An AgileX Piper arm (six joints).
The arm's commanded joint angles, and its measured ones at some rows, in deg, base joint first. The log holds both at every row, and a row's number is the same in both.
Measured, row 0:
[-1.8, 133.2, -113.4, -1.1, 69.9, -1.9]
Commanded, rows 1 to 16:
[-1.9, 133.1, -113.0, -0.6, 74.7, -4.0]
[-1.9, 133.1, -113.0, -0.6, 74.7, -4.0]
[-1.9, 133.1, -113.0, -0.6, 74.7, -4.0]
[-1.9, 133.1, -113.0, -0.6, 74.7, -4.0]
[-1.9, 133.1, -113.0, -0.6, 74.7, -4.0]
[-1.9, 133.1, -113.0, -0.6, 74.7, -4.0]
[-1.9, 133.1, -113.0, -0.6, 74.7, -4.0]
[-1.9, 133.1, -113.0, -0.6, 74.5, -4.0]
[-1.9, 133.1, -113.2, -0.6, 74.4, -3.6]
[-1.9, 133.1, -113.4, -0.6, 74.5, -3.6]
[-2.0, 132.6, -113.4, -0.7, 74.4, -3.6]
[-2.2, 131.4, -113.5, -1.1, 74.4, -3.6]
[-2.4, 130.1, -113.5, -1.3, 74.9, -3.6]
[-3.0, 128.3, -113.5, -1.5, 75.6, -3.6]
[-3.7, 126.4, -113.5, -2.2, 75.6, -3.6]
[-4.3, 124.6, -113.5, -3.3, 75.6, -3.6]
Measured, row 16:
[-3.1, 127.6, -113.4, -1.5, 69.9, -3.5]
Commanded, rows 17 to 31:
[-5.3, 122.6, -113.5, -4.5, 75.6, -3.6]
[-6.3, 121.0, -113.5, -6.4, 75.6, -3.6]
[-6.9, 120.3, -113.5, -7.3, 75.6, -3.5]
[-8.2, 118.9, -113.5, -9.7, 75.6, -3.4]
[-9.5, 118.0, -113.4, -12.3, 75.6, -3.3]
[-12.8, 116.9, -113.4, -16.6, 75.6, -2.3]
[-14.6, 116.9, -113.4, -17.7, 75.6, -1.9]
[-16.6, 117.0, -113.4, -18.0, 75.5, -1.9]
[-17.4, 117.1, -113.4, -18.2, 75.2, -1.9]
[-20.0, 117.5, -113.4, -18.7, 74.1, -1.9]
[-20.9, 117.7, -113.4, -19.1, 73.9, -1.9]
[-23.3, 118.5, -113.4, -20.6, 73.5, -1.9]
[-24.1, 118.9, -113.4, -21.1, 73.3, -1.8]
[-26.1, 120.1, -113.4, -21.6, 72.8, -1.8]
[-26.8, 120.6, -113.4, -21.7, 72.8, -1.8]
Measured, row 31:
[-25.2, 119.3, -113.4, -20.6, 70.0, -2.0]
